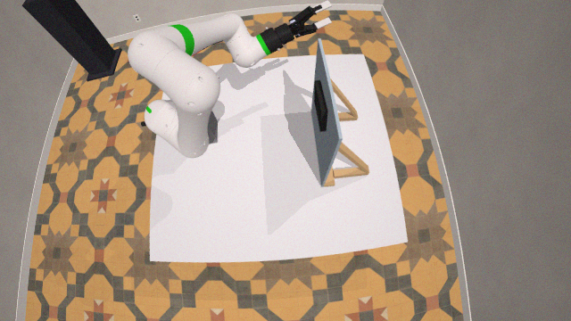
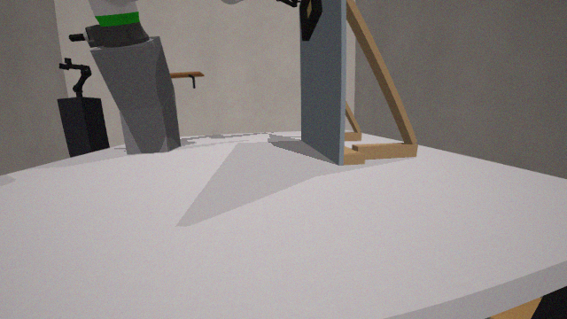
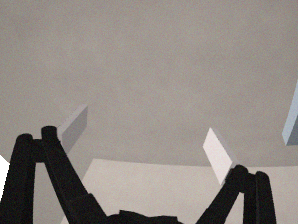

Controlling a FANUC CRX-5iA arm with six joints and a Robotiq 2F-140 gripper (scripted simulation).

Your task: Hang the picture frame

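Right now my hand is 5 cm past the picture frame, 27 cm to the left of it and 27 cm above it. Round my hand: grey-blue board (3 cm behind, 25 cm to the right, 43 cm below).
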